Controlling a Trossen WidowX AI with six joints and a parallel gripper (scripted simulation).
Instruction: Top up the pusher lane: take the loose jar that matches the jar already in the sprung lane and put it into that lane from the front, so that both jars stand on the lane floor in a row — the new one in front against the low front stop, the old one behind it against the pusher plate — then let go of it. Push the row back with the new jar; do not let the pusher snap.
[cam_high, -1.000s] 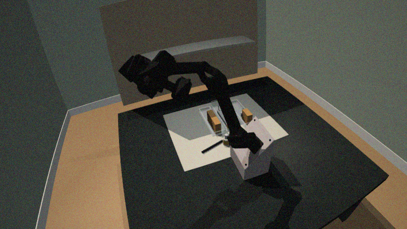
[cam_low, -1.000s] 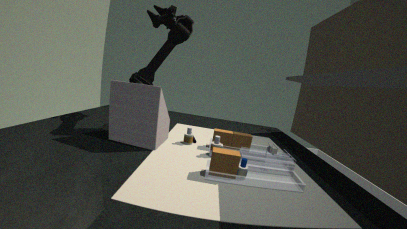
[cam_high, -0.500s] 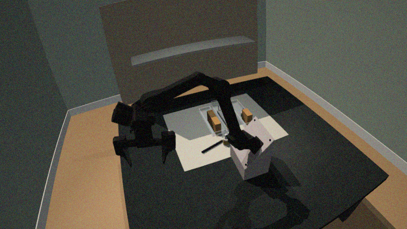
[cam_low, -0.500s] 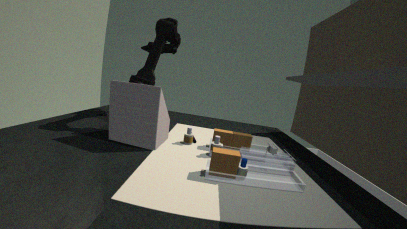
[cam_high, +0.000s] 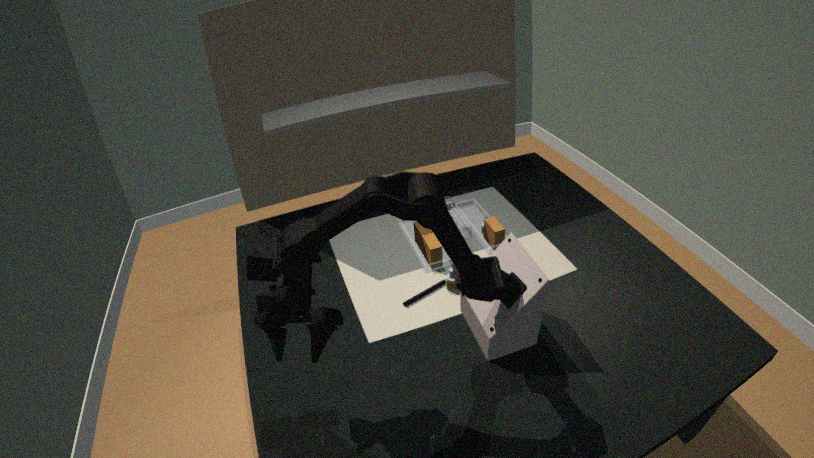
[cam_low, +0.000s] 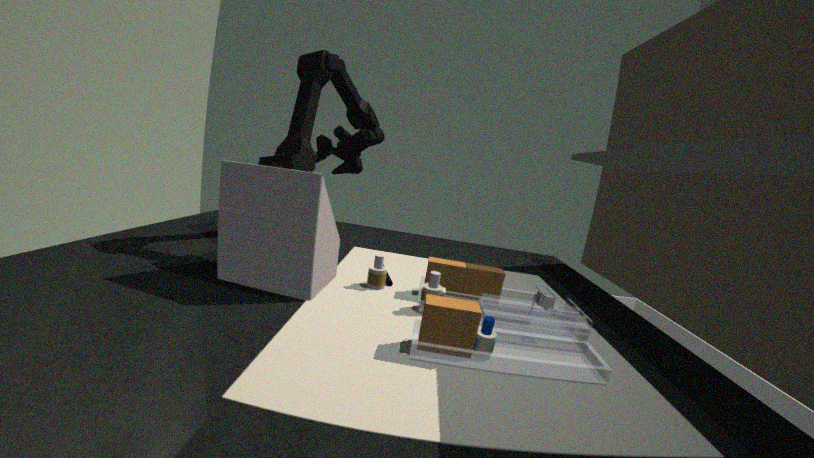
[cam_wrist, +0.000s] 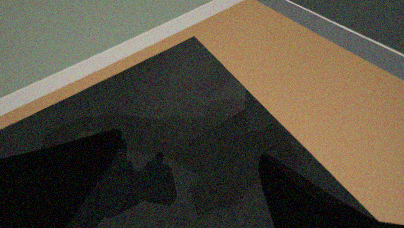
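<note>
My gripper tip is 360 mm to the left of the black stick, 280 mm short of it and 200 mm above it. From my gripper tip the other things lie so: blue-capped jar 640 mm to the right, 450 mm ahead, 170 mm below; then shelf 890 mm ahead, 500 mm to the right, 170 mm above.
</note>
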